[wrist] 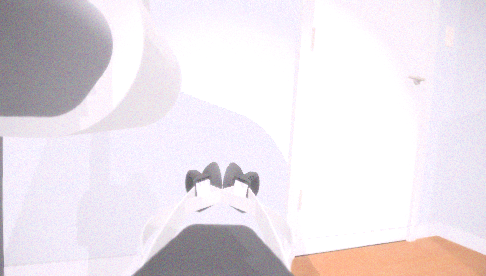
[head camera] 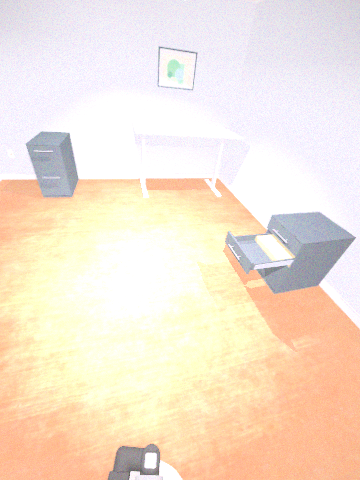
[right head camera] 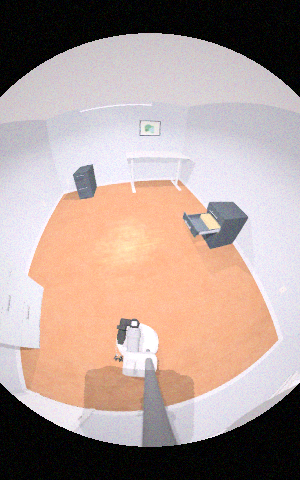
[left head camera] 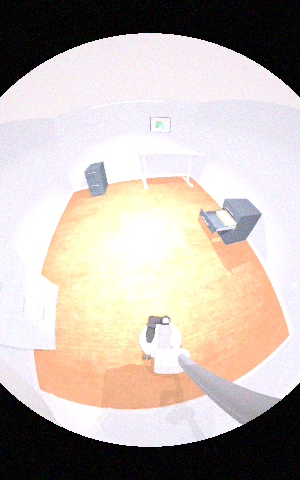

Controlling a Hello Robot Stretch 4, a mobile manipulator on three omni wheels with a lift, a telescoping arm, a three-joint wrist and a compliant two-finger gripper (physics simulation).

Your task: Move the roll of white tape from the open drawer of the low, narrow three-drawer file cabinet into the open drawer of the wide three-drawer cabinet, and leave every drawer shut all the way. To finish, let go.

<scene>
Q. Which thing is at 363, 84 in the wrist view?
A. A white door.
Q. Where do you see a desk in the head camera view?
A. At 140, 127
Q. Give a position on a drawer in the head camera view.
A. At 257, 251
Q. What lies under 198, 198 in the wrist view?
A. My gripper.
</scene>
